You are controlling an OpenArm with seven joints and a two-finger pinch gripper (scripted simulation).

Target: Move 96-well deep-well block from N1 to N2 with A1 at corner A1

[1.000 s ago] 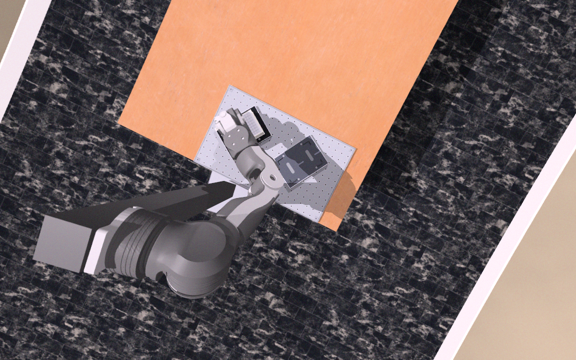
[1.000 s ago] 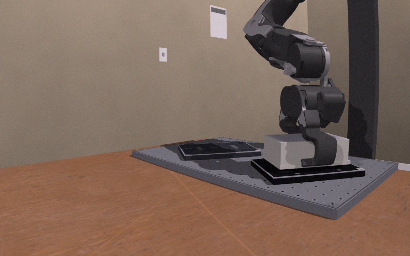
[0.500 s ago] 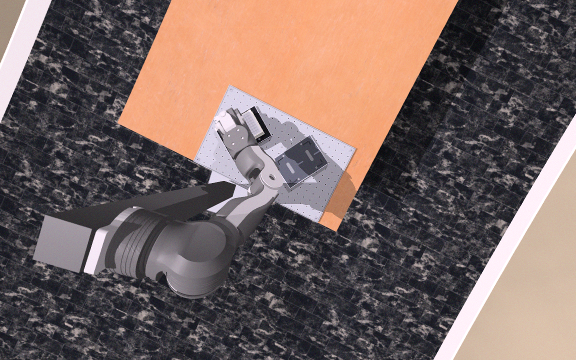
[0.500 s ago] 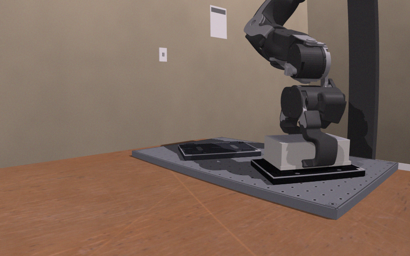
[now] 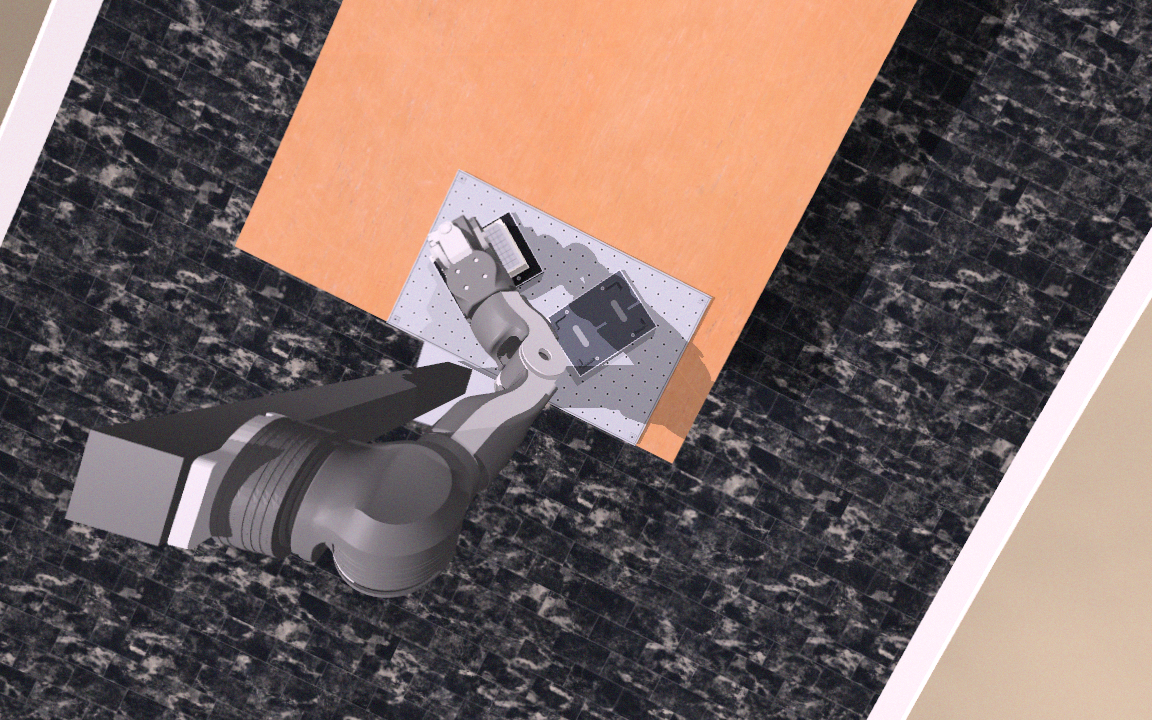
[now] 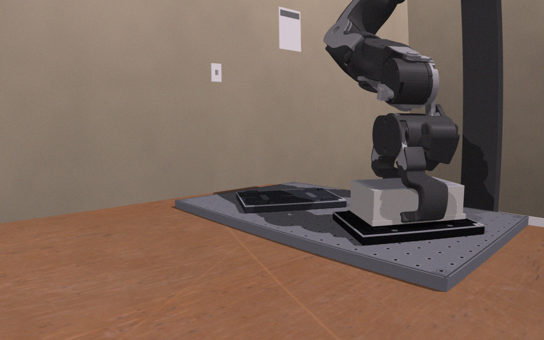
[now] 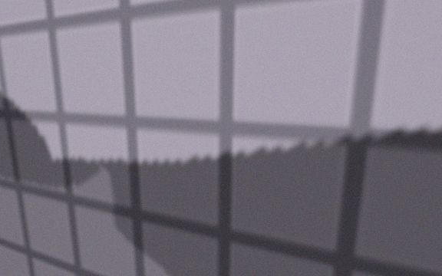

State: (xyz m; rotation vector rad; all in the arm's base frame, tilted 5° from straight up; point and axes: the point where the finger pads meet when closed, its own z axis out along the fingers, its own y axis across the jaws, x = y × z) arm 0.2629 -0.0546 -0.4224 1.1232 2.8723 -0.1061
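Right now my hand is 10 mm below the white deep-well block. Also, from my hand: black plate nest: 20 mm below; then A1 mark: 130 mm to the right, 60 mm behind, 10 mm below.
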